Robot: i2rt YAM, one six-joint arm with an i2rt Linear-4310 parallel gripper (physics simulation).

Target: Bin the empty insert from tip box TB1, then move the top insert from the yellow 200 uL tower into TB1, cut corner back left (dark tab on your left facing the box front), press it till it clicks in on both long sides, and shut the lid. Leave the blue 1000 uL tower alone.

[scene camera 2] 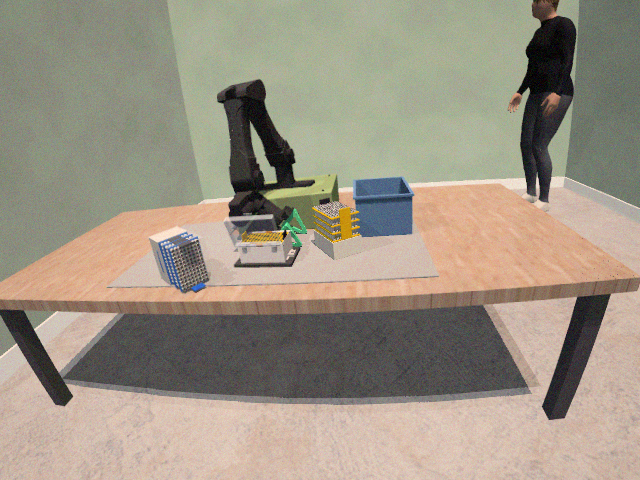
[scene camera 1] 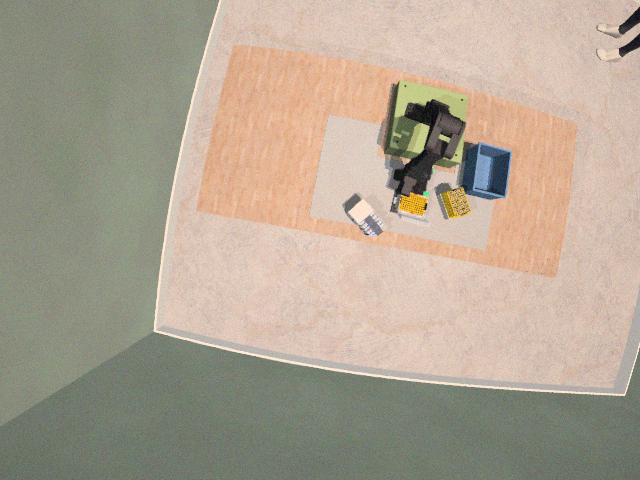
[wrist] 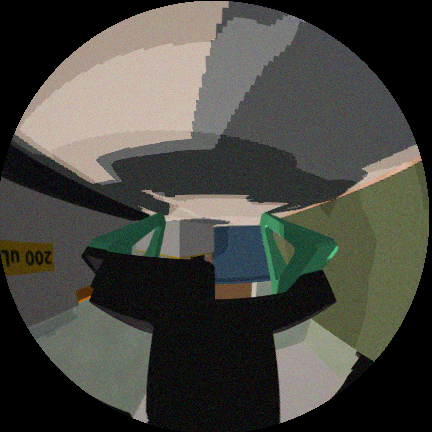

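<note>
Tip box TB1 (scene camera 2: 264,254) (wrist: 75,225) stands on a dark base with its clear lid (scene camera 2: 251,225) raised at the back. A yellow insert (scene camera 1: 413,204) (scene camera 2: 263,237) sits in it. The yellow 200 uL tower (scene camera 1: 455,203) (scene camera 2: 336,222) stands right of the box in scene camera 2, several inserts high on a white base. The blue 1000 uL tower (scene camera 1: 364,214) (scene camera 2: 180,260) stands at the left. My gripper (scene camera 1: 429,182) (scene camera 2: 300,237) (wrist: 212,216) is open and empty, low behind the box near its right end, green fingers pointing toward the bin side. The cut corner cannot be made out.
The blue bin (scene camera 1: 496,170) (scene camera 2: 383,214) (wrist: 240,252) stands at the back right, ahead of the fingers in the wrist view. The green robot base (scene camera 1: 423,93) (scene camera 2: 299,197) (wrist: 400,240) is close behind the gripper. A grey mat (scene camera 1: 343,149) (scene camera 2: 387,268) lies under the box and towers. A person (scene camera 2: 550,67) stands beyond the table.
</note>
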